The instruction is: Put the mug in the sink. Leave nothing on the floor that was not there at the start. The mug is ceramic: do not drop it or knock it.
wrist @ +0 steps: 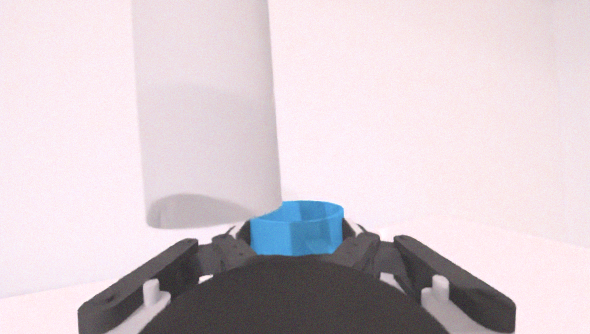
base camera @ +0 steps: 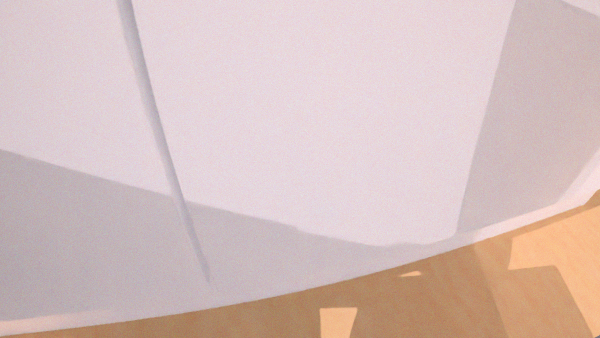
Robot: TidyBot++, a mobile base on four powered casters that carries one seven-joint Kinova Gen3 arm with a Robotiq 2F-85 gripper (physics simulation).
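Places are measured from the arm's base along level axes (x ahead, y left, z up), in centimetres.
Pixels of known places: gripper, fingertip midpoint: (wrist: pixel 296 230).
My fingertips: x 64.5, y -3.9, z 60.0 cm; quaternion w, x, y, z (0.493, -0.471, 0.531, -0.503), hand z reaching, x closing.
For each thing: its top centre in the pictures, then the offset to it from my fingertips. "pt": a spot on its surface instead. Level surfaces: height alone.
- blue mug, middle of its top: (wrist: pixel 299 211) dz +1.5, dx +0.3, dy -0.4 cm
- pale faucet spout, surface spot: (wrist: pixel 207 125) pt dz +6.2, dx -13.0, dy +1.7 cm
- Wooden floor, its level: dz -99.7 cm
- pale countertop, its level: dz -8.7 cm
The blue mug (wrist: pixel 280 239) is upright between the fingers in the wrist view; its rim and upper side show, and the black gripper body hides its lower part. My gripper (wrist: pixel 296 230) is shut on the mug. The pale faucet spout (wrist: pixel 207 125) hangs very close to the camera, large and a little left of the mug. Its lower end covers the left part of the mug's rim; whether they touch I cannot tell. The sink basin does not show in either view. The mug and gripper do not show in the base view.
A white cabinet front (base camera: pixel 320 115) with a dark vertical seam fills most of the base view, very close. Wooden floor (base camera: pixel 410 305) with shadows shows along the bottom and lower right. A pale wall (wrist: pixel 425 110) stands behind the faucet, above a pale countertop (wrist: pixel 545 290).
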